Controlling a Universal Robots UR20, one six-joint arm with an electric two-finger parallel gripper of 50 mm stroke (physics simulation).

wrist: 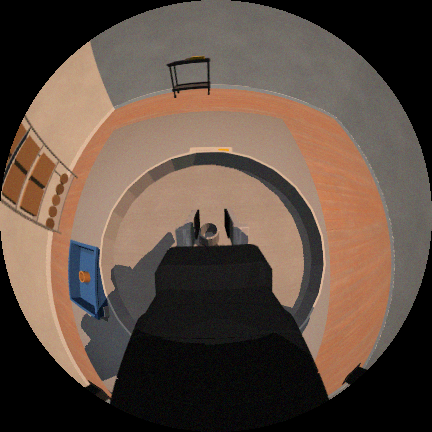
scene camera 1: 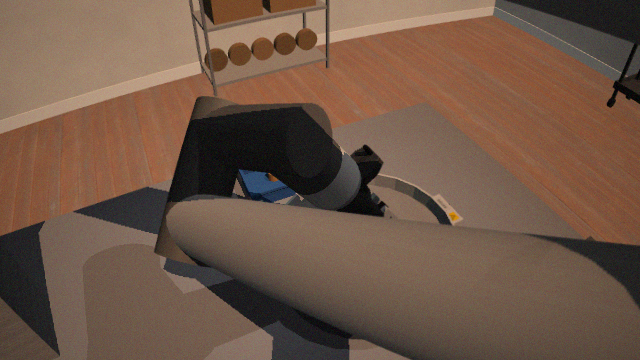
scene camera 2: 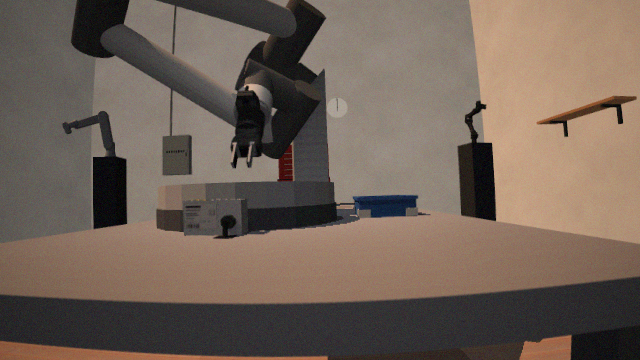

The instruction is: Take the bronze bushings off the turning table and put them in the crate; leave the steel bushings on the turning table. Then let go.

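Frame: origin at the arm's base, x ahead, y left, z up, level; centimetres.
Seen in the pictures: gripper, between the fingertips: (wrist: pixel 211 217) (scene camera 1: pixel 388 214) (scene camera 2: pixel 240 165).
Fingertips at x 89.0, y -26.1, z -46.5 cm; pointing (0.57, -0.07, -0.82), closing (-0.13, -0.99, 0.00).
Offsets run from my fingertips to a thing's top centre. "*": to the spot under its first point.
The turning table (scene camera 1: pixel 407 202) (scene camera 2: pixel 280 194) (wrist: pixel 260 200) is a round beige disc inside a raised rim. One grey steel bushing (wrist: pixel 209 233) stands on it, seen below and between the fingers in the wrist view. My gripper (scene camera 2: pixel 242 165) (wrist: pixel 211 217) is open and empty, pointing down above the turning table with its fingers apart. No bronze bushing shows on the visible part of the disc; the arm hides part of it. The blue crate @[dz -8.5, dx -7.4, dy +36.5 cm] (scene camera 1: pixel 255 187) (scene camera 2: pixel 385 206) (wrist: pixel 90 255) stands beside the turning table with an orange-bronze bushing @[dz -10.4, dx -7.3, dy +38.0 cm] (scene camera 1: pixel 273 177) (wrist: pixel 84 276) inside.
A grey box with a black knob @[* dz -10.6, dx +20.5, dy -2.2 cm] (scene camera 2: pixel 215 217) stands against the turning table's near side in scene camera 2. A label plate @[* dz -7.7, dx +18.7, dy -2.9 cm] (scene camera 1: pixel 447 209) (wrist: pixel 210 150) sits at the rim. A shelf rack (scene camera 1: pixel 327 40) and a dark cart (wrist: pixel 209 75) stand farther off.
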